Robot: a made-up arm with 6 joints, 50 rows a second.
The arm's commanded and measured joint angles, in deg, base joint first. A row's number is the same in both.
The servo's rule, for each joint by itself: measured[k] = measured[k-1] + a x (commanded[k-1-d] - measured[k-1]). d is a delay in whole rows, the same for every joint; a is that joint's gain. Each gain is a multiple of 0.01, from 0.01 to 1. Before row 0 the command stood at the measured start. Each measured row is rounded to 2 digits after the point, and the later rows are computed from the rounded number. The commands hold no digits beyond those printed.
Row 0, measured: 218.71 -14.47 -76.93 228.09 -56.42 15.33
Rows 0 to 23, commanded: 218.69 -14.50 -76.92 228.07 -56.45 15.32; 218.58 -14.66 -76.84 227.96 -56.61 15.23; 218.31 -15.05 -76.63 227.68 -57.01 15.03; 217.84 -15.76 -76.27 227.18 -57.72 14.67; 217.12 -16.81 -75.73 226.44 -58.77 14.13; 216.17 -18.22 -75.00 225.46 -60.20 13.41; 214.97 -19.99 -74.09 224.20 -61.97 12.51; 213.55 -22.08 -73.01 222.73 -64.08 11.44; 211.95 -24.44 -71.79 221.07 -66.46 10.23; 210.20 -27.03 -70.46 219.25 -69.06 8.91; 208.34 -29.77 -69.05 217.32 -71.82 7.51; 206.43 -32.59 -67.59 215.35 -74.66 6.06; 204.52 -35.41 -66.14 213.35 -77.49 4.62; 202.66 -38.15 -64.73 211.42 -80.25 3.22; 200.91 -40.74 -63.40 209.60 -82.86 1.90; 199.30 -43.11 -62.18 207.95 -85.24 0.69; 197.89 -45.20 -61.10 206.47 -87.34 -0.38; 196.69 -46.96 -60.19 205.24 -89.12 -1.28; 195.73 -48.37 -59.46 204.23 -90.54 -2.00; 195.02 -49.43 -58.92 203.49 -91.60 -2.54; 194.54 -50.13 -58.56 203.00 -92.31 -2.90; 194.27 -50.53 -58.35 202.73 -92.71 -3.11; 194.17 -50.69 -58.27 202.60 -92.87 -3.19; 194.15 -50.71 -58.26 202.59 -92.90 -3.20
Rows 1 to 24, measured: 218.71 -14.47 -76.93 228.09 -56.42 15.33; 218.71 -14.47 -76.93 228.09 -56.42 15.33; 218.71 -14.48 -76.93 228.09 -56.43 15.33; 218.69 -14.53 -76.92 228.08 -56.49 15.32; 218.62 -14.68 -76.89 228.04 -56.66 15.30; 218.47 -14.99 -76.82 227.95 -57.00 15.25; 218.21 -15.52 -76.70 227.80 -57.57 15.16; 217.82 -16.30 -76.51 227.57 -58.41 15.02; 217.28 -17.37 -76.24 227.23 -59.55 14.82; 216.57 -18.74 -75.88 226.78 -61.00 14.55; 215.69 -20.39 -75.43 226.21 -62.75 14.20; 214.65 -22.32 -74.88 225.51 -64.77 13.78; 213.45 -24.48 -74.24 224.69 -67.03 13.28; 212.12 -26.83 -73.51 223.76 -69.47 12.70; 210.68 -29.32 -72.70 222.72 -72.04 12.05; 209.16 -31.88 -71.82 221.59 -74.67 11.34; 207.59 -34.45 -70.89 220.39 -77.29 10.58; 206.01 -36.96 -69.93 219.15 -79.83 9.79; 204.47 -39.35 -68.96 217.88 -82.23 8.98; 202.99 -41.56 -68.00 216.62 -84.43 8.16; 201.61 -43.53 -67.06 215.38 -86.39 7.35; 200.36 -45.24 -66.16 214.19 -88.06 6.56; 199.25 -46.66 -65.32 213.07 -89.42 5.80; 198.30 -47.78 -64.55 212.04 -90.47 5.09
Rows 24 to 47, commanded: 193.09 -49.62 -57.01 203.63 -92.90 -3.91; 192.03 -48.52 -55.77 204.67 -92.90 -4.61; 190.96 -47.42 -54.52 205.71 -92.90 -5.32; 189.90 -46.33 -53.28 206.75 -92.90 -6.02; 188.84 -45.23 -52.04 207.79 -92.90 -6.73; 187.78 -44.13 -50.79 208.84 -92.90 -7.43; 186.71 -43.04 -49.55 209.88 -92.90 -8.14; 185.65 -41.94 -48.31 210.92 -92.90 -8.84; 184.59 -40.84 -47.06 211.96 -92.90 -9.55; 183.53 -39.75 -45.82 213.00 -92.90 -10.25; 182.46 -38.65 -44.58 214.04 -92.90 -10.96; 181.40 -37.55 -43.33 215.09 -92.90 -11.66; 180.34 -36.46 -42.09 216.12 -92.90 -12.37; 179.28 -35.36 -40.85 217.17 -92.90 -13.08; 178.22 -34.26 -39.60 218.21 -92.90 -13.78; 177.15 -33.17 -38.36 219.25 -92.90 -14.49; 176.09 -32.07 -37.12 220.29 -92.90 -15.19; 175.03 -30.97 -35.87 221.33 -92.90 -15.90; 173.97 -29.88 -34.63 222.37 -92.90 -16.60; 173.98 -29.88 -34.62 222.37 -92.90 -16.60; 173.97 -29.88 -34.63 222.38 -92.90 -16.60; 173.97 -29.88 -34.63 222.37 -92.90 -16.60; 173.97 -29.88 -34.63 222.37 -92.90 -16.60; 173.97 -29.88 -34.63 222.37 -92.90 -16.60
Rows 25 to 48, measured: 197.52 -48.62 -63.86 211.10 -91.24 4.43; 196.88 -49.23 -63.24 210.25 -91.77 3.82; 196.16 -49.34 -62.55 209.59 -92.13 3.20; 195.38 -49.10 -61.80 209.10 -92.38 2.58; 194.54 -48.61 -61.00 208.76 -92.55 1.95; 193.66 -47.95 -60.15 208.56 -92.66 1.31; 192.74 -47.16 -59.26 208.48 -92.74 0.67; 191.80 -46.28 -58.33 208.52 -92.79 0.02; 190.83 -45.34 -57.36 208.66 -92.83 -0.63; 189.85 -44.35 -56.36 208.89 -92.85 -1.29; 188.85 -43.33 -55.34 209.20 -92.87 -1.95; 187.84 -42.29 -54.29 209.58 -92.88 -2.61; 186.82 -41.23 -53.22 210.03 -92.89 -3.28; 185.79 -40.16 -52.13 210.54 -92.89 -3.95; 184.75 -39.09 -51.03 211.10 -92.89 -4.62; 183.71 -38.01 -49.91 211.71 -92.89 -5.30; 182.67 -36.92 -48.78 212.36 -92.89 -5.98; 181.62 -35.83 -47.63 213.05 -92.89 -6.66; 180.57 -34.74 -46.47 213.77 -92.89 -7.34; 179.52 -33.65 -45.30 214.53 -92.89 -8.02; 178.47 -32.56 -44.13 215.31 -92.89 -8.71; 177.62 -31.78 -43.08 216.02 -92.89 -9.34; 176.93 -31.23 -42.15 216.66 -92.89 -9.92; 176.37 -30.84 -41.32 217.23 -92.89 -10.45
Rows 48 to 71, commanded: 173.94 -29.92 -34.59 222.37 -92.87 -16.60; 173.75 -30.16 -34.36 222.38 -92.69 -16.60; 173.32 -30.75 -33.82 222.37 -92.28 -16.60; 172.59 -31.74 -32.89 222.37 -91.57 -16.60; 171.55 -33.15 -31.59 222.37 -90.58 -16.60; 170.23 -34.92 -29.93 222.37 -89.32 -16.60; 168.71 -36.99 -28.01 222.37 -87.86 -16.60; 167.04 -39.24 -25.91 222.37 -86.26 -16.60; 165.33 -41.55 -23.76 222.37 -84.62 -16.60; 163.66 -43.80 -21.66 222.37 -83.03 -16.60; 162.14 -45.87 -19.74 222.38 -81.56 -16.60; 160.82 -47.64 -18.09 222.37 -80.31 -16.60; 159.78 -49.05 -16.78 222.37 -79.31 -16.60; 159.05 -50.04 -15.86 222.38 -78.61 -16.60; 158.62 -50.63 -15.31 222.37 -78.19 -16.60; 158.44 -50.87 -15.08 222.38 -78.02 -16.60; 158.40 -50.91 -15.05 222.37 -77.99 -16.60; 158.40 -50.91 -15.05 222.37 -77.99 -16.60; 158.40 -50.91 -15.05 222.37 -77.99 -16.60; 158.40 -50.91 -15.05 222.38 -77.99 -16.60; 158.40 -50.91 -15.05 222.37 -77.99 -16.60; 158.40 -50.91 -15.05 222.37 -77.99 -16.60; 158.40 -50.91 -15.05 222.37 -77.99 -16.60; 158.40 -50.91 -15.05 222.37 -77.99 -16.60
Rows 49 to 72, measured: 175.91 -30.56 -40.58 217.74 -92.89 -10.94; 175.54 -30.36 -39.93 218.20 -92.89 -11.39; 175.24 -30.23 -39.34 218.62 -92.88 -11.81; 174.96 -30.21 -38.79 219.00 -92.82 -12.19; 174.65 -30.37 -38.24 219.34 -92.65 -12.54; 174.26 -30.77 -37.65 219.64 -92.30 -12.86; 173.75 -31.46 -36.98 219.91 -91.75 -13.16; 173.08 -32.46 -36.20 220.16 -90.97 -13.44; 172.25 -33.77 -35.30 220.38 -89.97 -13.69; 171.26 -35.36 -34.27 220.58 -88.78 -13.92; 170.13 -37.16 -33.11 220.76 -87.45 -14.13; 168.90 -39.09 -31.85 220.92 -86.04 -14.33; 167.62 -41.06 -30.52 221.07 -84.61 -14.51; 166.33 -42.97 -29.15 221.20 -83.23 -14.68; 165.09 -44.73 -27.79 221.32 -81.98 -14.83; 163.94 -46.27 -26.48 221.43 -80.90 -14.97; 162.93 -47.53 -25.25 221.52 -80.03 -15.10; 162.08 -48.50 -24.13 221.61 -79.39 -15.22; 161.38 -49.20 -23.13 221.69 -78.94 -15.33; 160.81 -49.70 -22.24 221.76 -78.64 -15.43; 160.35 -50.05 -21.45 221.82 -78.43 -15.52; 159.98 -50.30 -20.75 221.88 -78.29 -15.61; 159.68 -50.48 -20.12 221.93 -78.19 -15.69; 159.44 -50.60 -19.56 221.97 -78.13 -15.76
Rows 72 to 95, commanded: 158.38 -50.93 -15.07 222.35 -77.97 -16.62; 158.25 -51.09 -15.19 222.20 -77.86 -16.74; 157.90 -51.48 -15.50 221.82 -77.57 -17.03; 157.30 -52.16 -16.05 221.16 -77.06 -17.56; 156.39 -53.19 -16.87 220.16 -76.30 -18.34; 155.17 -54.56 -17.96 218.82 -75.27 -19.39; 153.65 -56.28 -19.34 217.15 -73.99 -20.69; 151.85 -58.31 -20.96 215.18 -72.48 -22.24; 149.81 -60.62 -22.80 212.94 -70.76 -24.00; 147.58 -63.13 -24.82 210.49 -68.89 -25.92; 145.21 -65.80 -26.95 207.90 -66.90 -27.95; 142.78 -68.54 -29.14 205.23 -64.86 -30.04; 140.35 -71.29 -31.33 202.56 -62.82 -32.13; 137.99 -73.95 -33.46 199.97 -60.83 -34.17; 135.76 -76.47 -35.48 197.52 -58.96 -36.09; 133.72 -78.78 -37.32 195.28 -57.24 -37.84; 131.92 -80.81 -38.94 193.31 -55.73 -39.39; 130.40 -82.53 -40.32 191.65 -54.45 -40.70; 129.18 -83.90 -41.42 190.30 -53.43 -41.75; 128.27 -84.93 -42.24 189.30 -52.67 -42.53; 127.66 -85.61 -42.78 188.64 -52.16 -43.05; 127.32 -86.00 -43.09 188.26 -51.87 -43.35; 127.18 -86.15 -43.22 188.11 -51.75 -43.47; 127.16 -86.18 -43.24 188.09 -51.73 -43.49
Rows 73 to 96, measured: 159.24 -50.69 -19.06 222.01 -78.09 -15.83; 159.08 -50.75 -18.62 222.05 -78.06 -15.89; 158.95 -50.80 -18.23 222.08 -78.03 -15.95; 158.82 -50.88 -17.90 222.09 -77.98 -16.01; 158.65 -51.05 -17.64 222.06 -77.85 -16.09; 158.39 -51.37 -17.47 221.97 -77.60 -16.21; 158.01 -51.90 -17.40 221.79 -77.18 -16.38; 157.47 -52.67 -17.46 221.49 -76.57 -16.62; 156.74 -53.72 -17.67 221.06 -75.74 -16.95; 155.81 -55.05 -18.03 220.47 -74.70 -17.37; 154.67 -56.67 -18.55 219.72 -73.44 -17.90; 153.32 -58.54 -19.24 218.80 -71.98 -18.54; 151.78 -60.65 -20.09 217.71 -70.35 -19.29; 150.07 -62.94 -21.09 216.46 -68.59 -20.15; 148.22 -65.36 -22.22 215.07 -66.74 -21.11; 146.28 -67.85 -23.46 213.56 -64.85 -22.15; 144.28 -70.35 -24.78 211.96 -62.97 -23.27; 142.27 -72.79 -26.16 210.29 -61.14 -24.44; 140.30 -75.12 -27.57 208.59 -59.41 -25.64; 138.42 -77.27 -28.97 206.90 -57.82 -26.84; 136.66 -79.19 -30.34 205.24 -56.42 -28.03; 135.07 -80.85 -31.65 203.65 -55.22 -29.19; 133.66 -82.23 -32.87 202.15 -54.24 -30.30; 132.46 -83.32 -33.99 200.76 -53.48 -31.34
